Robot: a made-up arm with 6 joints. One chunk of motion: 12 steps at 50 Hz.
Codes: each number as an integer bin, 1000 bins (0 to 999) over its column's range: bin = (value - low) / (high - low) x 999, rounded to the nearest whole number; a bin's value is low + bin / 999 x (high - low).
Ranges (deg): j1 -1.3..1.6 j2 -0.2..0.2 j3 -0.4..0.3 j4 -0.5..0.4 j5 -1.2..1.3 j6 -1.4..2
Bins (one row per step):
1: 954 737 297 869 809 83
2: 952 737 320 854 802 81
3: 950 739 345 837 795 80
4: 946 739 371 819 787 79
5: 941 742 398 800 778 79
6: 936 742 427 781 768 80
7: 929 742 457 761 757 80
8: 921 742 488 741 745 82
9: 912 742 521 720 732 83
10: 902 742 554 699 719 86
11: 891 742 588 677 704 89
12: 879 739 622 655 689 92
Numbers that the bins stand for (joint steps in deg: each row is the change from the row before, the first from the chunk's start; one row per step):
1: 1.469 0.095 -0.192 0.283 0.825 -1.118
2: 1.464 0.095 -0.176 0.269 0.807 -1.124
3: 1.458 0.096 -0.158 0.254 0.789 -1.128
4: 1.446 0.096 -0.140 0.238 0.769 -1.131
5: 1.432 0.097 -0.121 0.221 0.747 -1.131
6: 1.417 0.097 -0.101 0.204 0.722 -1.128
7: 1.397 0.097 -0.080 0.186 0.694 -1.128
8: 1.374 0.097 -0.058 0.168 0.664 -1.121
9: 1.347 0.097 -0.035 0.149 0.632 -1.118
10: 1.318 0.097 -0.012 0.130 0.599 -1.107
11: 1.286 0.097 0.012 0.110 0.562 -1.097
12: 1.252 0.096 0.036 0.090 0.524 -1.087

